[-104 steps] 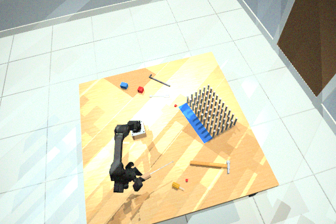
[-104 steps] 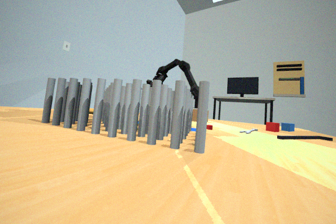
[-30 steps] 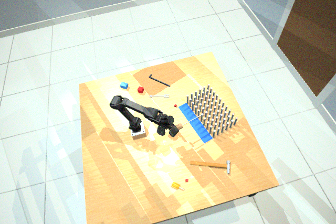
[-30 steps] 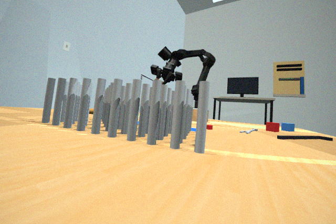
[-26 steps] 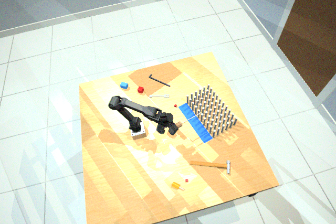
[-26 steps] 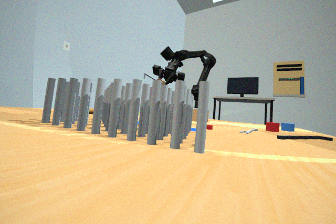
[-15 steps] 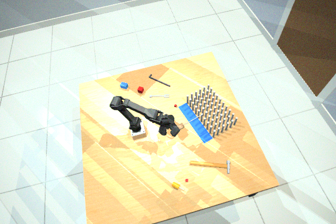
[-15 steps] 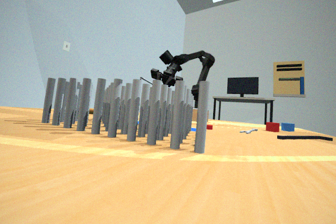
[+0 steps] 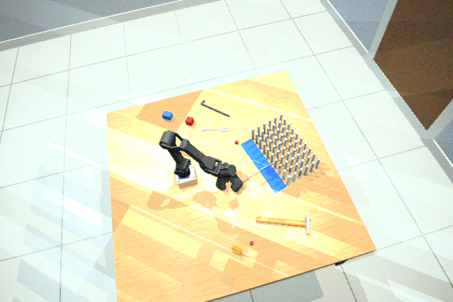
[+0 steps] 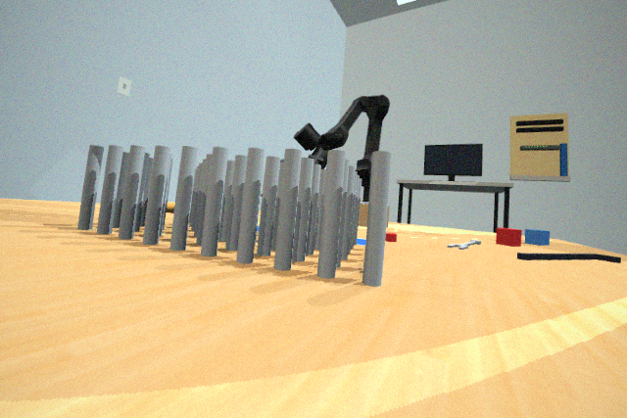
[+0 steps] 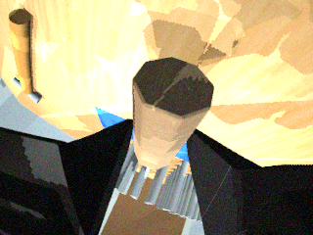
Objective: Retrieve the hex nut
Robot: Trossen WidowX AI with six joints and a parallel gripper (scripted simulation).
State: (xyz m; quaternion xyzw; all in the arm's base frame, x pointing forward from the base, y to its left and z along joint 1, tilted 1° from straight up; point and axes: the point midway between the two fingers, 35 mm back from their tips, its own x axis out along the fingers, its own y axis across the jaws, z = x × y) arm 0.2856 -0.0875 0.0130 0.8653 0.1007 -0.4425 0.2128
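Right now the blue taped strip is 15 cm ahead of my gripper tip, 11 cm to the left of it and 7 cm below it. Also, from my gripper tip: wrench (41 cm to the left, 11 cm behind, 7 cm below); orange screwdriver (36 cm to the right, 6 cm behind, 5 cm below); wooden-handled screwdriver (10 cm ahead, 4 cm to the left, 1 cm below).
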